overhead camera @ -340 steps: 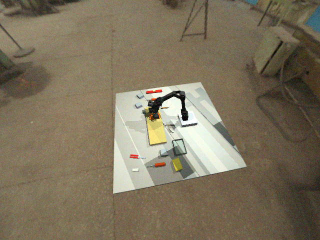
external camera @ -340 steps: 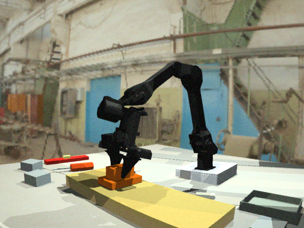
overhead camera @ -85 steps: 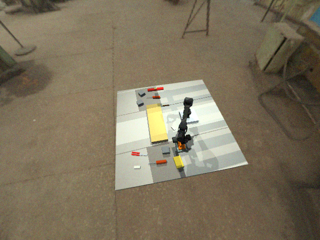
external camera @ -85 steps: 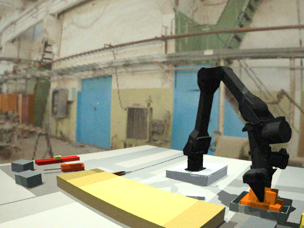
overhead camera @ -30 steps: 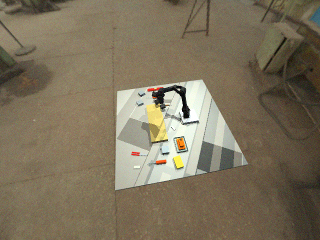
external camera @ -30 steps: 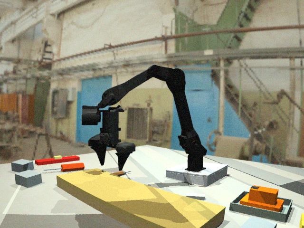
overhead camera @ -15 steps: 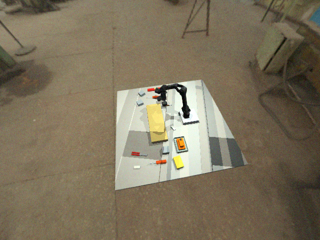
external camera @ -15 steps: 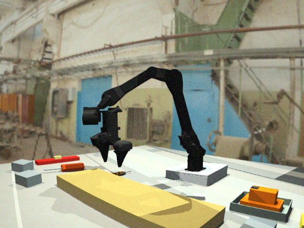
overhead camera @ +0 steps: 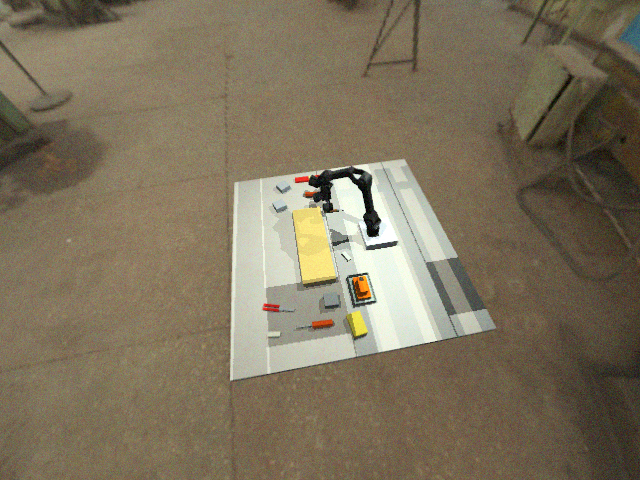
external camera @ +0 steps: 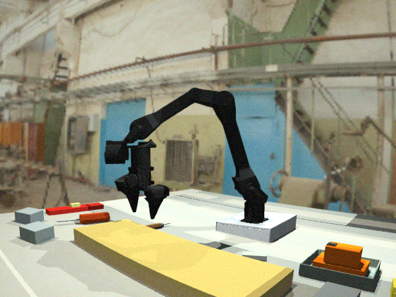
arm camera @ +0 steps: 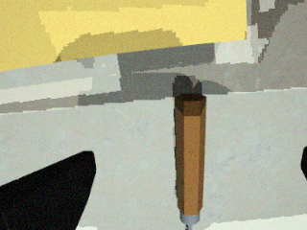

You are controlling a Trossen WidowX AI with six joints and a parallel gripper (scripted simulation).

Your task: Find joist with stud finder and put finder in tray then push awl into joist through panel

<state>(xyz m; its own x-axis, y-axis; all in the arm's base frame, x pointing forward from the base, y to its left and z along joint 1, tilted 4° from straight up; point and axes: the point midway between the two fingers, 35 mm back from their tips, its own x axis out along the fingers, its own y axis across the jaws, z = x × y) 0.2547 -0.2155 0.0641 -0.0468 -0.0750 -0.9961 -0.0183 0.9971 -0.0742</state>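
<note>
Now: the awl 60 mm behind my gripper tip and 40 mm below it. Also, from my gripper tip: orange stud finder 130 mm behind, 540 mm to the left; grey tray 130 mm behind, 560 mm to the left, 40 mm below; red level 90 mm ahead, 320 mm to the right, 30 mm below.
</note>
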